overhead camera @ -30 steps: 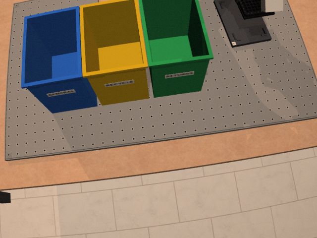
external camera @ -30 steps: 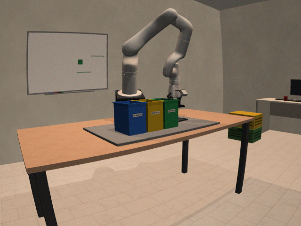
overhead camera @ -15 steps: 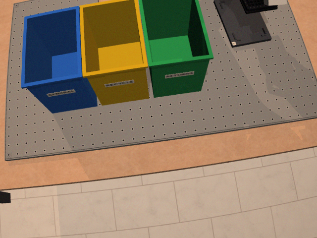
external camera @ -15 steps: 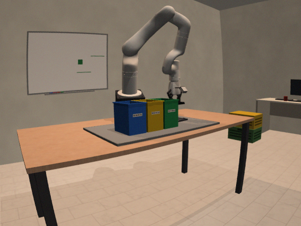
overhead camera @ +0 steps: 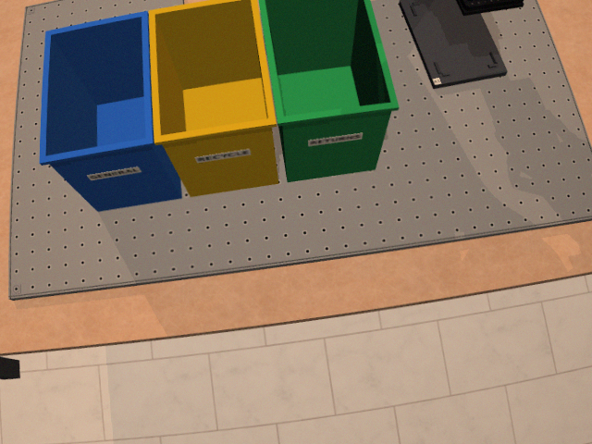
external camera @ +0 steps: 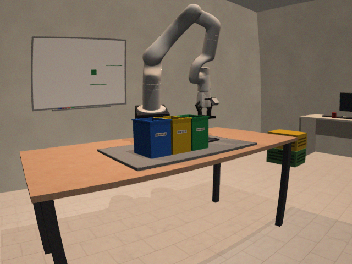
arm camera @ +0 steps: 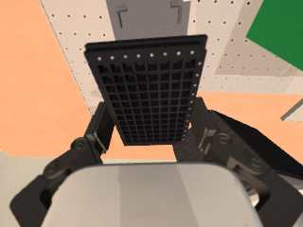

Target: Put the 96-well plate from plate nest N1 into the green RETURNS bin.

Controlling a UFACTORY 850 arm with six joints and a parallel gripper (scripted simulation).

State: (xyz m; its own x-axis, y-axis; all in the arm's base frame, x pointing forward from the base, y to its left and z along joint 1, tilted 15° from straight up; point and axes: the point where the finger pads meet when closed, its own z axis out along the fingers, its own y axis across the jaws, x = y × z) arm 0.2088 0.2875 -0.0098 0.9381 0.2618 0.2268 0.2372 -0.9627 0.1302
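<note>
Now: the green returns bin 200 mm to the right of my hand, 150 mm ahead of it and 80 mm below it. The rest, counted from my hand: yellow recycle bin: 330 mm to the right, 170 mm ahead, 80 mm below; then dark plate nest N1: 160 mm below; then black 96-well plate: 10 mm below.
</note>
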